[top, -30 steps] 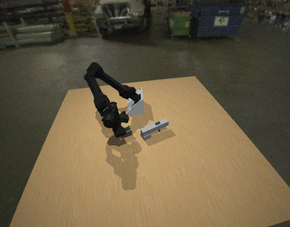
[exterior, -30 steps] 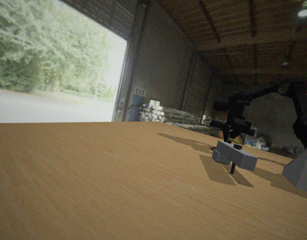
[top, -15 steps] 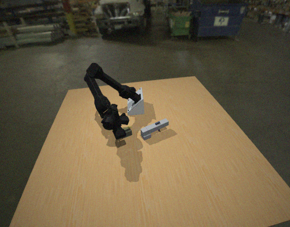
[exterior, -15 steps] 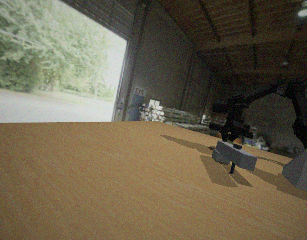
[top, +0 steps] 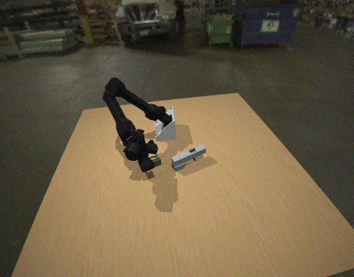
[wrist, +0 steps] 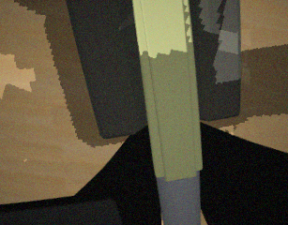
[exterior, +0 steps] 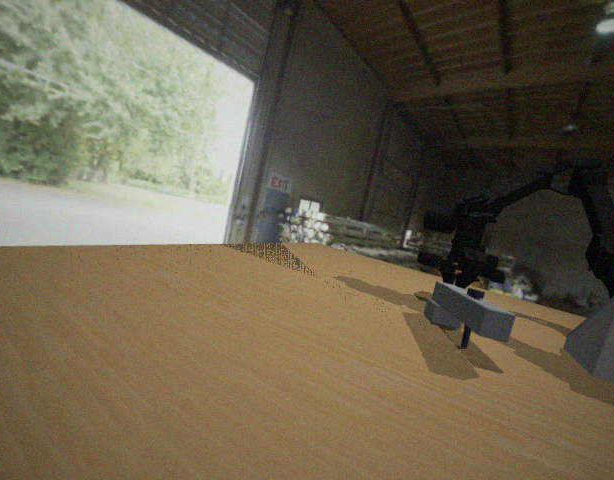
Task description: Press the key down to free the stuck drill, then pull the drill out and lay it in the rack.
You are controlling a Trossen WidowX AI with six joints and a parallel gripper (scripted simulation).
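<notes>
Now: gripper tip 10 mm past the drill, 40 mm to the right of it and 30 mm below it. The rest, counted from my gripper tip: grey block: 10 mm behind, 230 mm to the left, 40 mm above; dark blue key: 20 mm behind, 260 mm to the left, 40 mm above; dark grey rack: 20 mm behind, 50 mm to the left, 10 mm above.
</notes>
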